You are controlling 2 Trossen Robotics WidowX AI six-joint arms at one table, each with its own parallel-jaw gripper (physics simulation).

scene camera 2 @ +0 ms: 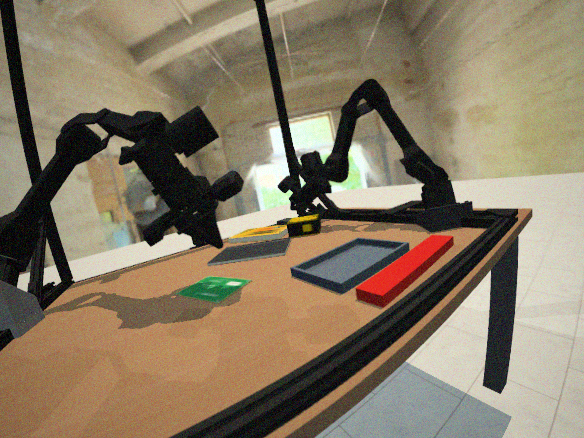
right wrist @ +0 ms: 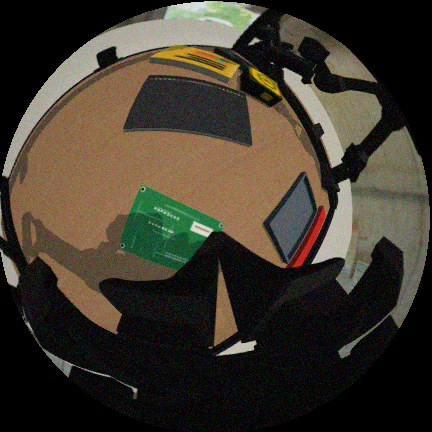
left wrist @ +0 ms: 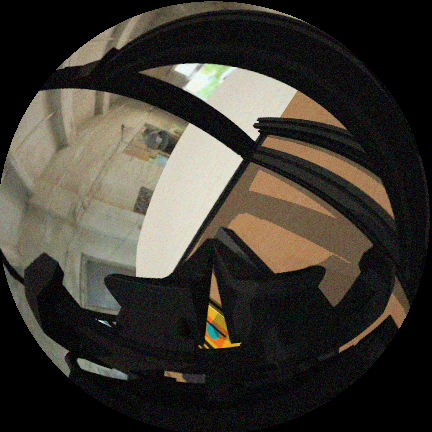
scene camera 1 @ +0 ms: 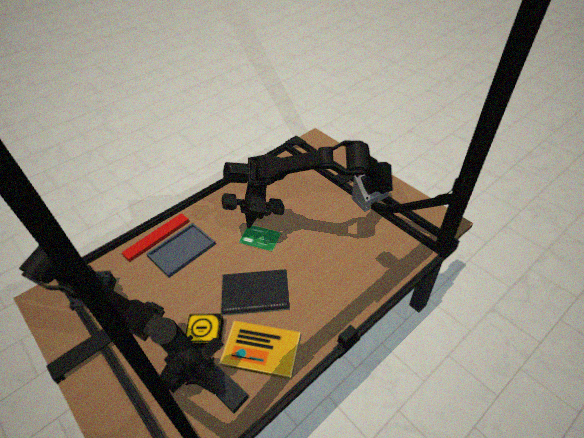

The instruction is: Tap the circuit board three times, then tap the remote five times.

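Observation:
The green circuit board (scene camera 1: 260, 238) (scene camera 2: 215, 288) (right wrist: 160, 227) lies flat on the table. My right gripper (scene camera 1: 250, 224) (scene camera 2: 219, 244) (right wrist: 216, 236) is shut and empty. It points down above the board's edge, with a gap between its tips and the board in scene camera 2; its fingers hide one corner of the board in the right wrist view. My left gripper (scene camera 2: 301, 210) (left wrist: 211, 242) is shut and empty, near the yellow book at the other end of the table. I cannot make out a remote in any view.
A blue-grey tray (scene camera 1: 181, 249) (scene camera 2: 350, 262) (right wrist: 291, 220) lies beside a red bar (scene camera 1: 156, 237) (scene camera 2: 406, 270) (right wrist: 308, 239). A black notebook (scene camera 1: 255, 290) (right wrist: 190, 110), a yellow tape measure (scene camera 1: 204, 328) (right wrist: 261, 86) and a yellow book (scene camera 1: 285, 345) (right wrist: 197, 62) also lie on the table (scene camera 1: 340, 280).

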